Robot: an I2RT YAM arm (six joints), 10 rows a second.
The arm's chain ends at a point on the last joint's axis. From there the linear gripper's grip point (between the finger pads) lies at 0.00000 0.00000 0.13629 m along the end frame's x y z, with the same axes.
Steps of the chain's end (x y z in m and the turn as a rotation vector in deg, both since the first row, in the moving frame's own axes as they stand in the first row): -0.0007, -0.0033, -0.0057, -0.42, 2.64, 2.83; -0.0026, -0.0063, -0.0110, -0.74, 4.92, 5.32; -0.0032, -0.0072, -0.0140, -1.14, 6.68, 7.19; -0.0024, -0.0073, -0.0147, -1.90, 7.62, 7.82; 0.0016, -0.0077, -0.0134, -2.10, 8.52, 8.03; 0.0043, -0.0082, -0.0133, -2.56, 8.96, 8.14; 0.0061, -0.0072, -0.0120, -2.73, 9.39, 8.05; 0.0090, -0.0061, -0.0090, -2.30, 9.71, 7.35; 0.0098, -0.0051, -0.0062, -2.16, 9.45, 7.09; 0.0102, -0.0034, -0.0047, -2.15, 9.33, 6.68; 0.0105, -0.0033, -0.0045, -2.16, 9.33, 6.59
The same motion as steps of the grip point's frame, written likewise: 0.0056, -0.0021, -0.0058, -0.42, 2.64, 2.83; 0.0090, -0.0040, -0.0115, -0.74, 4.92, 5.32; 0.0124, -0.0035, -0.0150, -1.14, 6.68, 7.19; 0.0153, -0.0016, -0.0160, -1.90, 7.62, 7.82; 0.0214, -0.0013, -0.0150, -2.10, 8.52, 8.03; 0.0250, -0.0006, -0.0151, -2.56, 8.96, 8.14; 0.0278, 0.0008, -0.0140, -2.73, 9.39, 8.05; 0.0316, 0.0008, -0.0111, -2.30, 9.71, 7.35; 0.0318, 0.0014, -0.0081, -2.16, 9.45, 7.09; 0.0319, 0.0030, -0.0066, -2.15, 9.33, 6.68; 0.0322, 0.0031, -0.0064, -2.16, 9.33, 6.59
